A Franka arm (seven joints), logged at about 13 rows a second.
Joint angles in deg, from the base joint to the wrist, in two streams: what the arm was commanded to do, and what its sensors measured. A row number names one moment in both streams.
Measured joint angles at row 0:
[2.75 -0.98 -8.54 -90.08 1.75 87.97 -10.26]
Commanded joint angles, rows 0 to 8:
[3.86 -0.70 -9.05 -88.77 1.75 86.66 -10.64]
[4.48 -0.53 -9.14 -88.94 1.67 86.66 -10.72]
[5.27 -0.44 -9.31 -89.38 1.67 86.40 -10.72]
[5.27 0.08 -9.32 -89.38 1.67 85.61 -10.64]
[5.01 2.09 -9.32 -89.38 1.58 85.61 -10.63]
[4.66 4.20 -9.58 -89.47 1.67 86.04 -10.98]
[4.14 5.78 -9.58 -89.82 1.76 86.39 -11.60]
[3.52 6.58 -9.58 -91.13 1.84 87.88 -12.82]
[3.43 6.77 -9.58 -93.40 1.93 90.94 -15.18]
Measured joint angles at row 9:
[3.91 5.45 -9.23 -91.64 1.76 88.07 -11.80]
